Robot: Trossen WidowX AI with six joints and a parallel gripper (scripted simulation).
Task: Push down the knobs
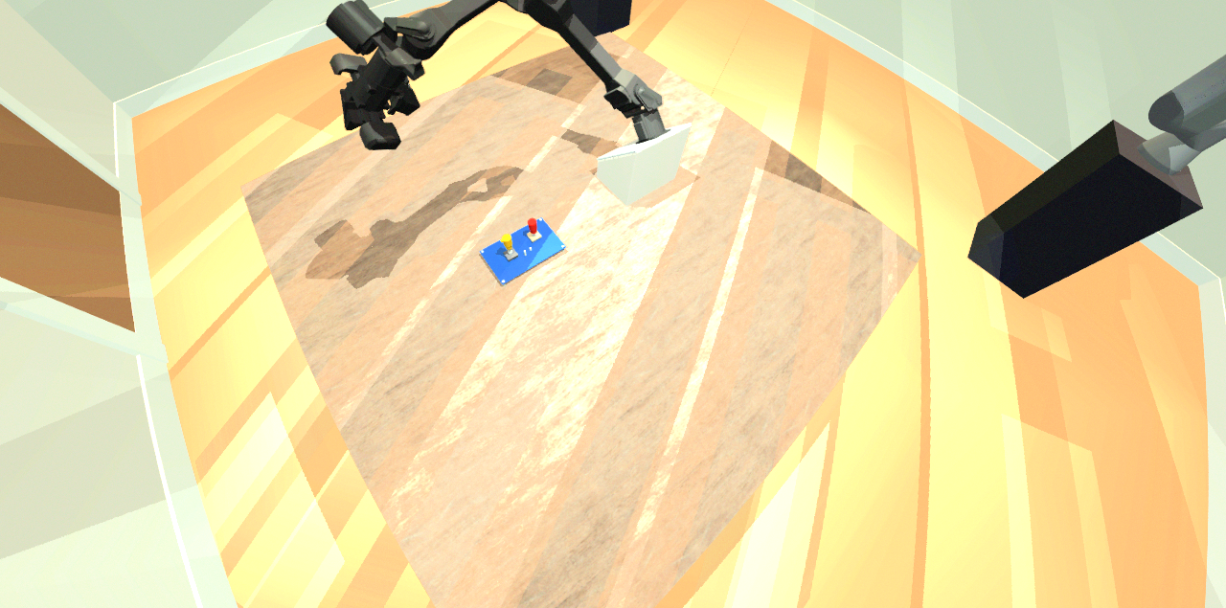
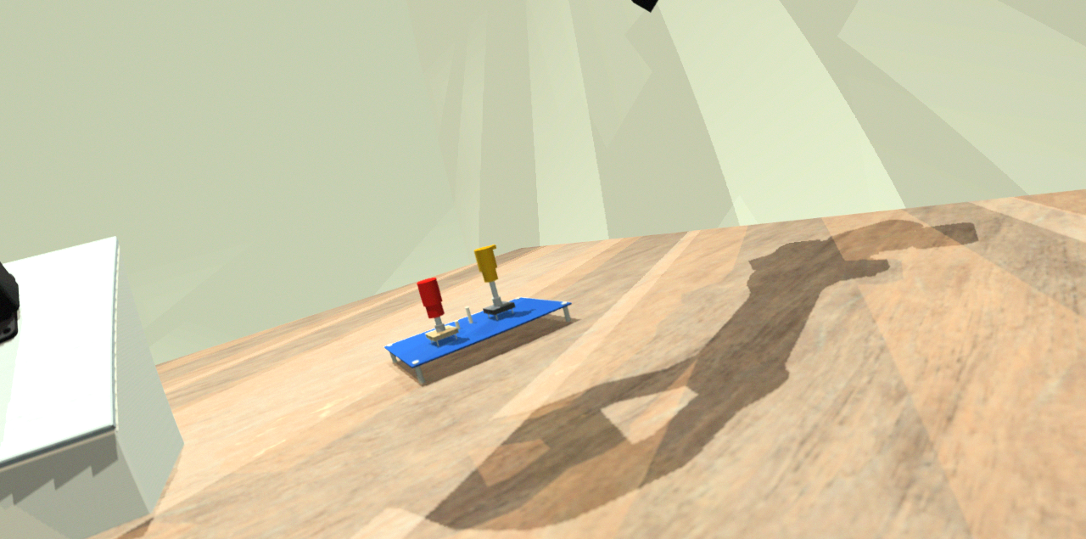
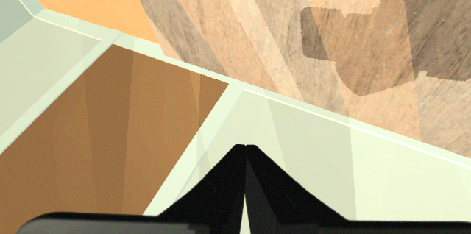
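The red knob is 180 mm behind my gripper tip, 310 mm to the left of it and 190 mm below it. Also, from my gripper tip: yellow knob (110 mm behind, 310 mm to the left, 170 mm below).
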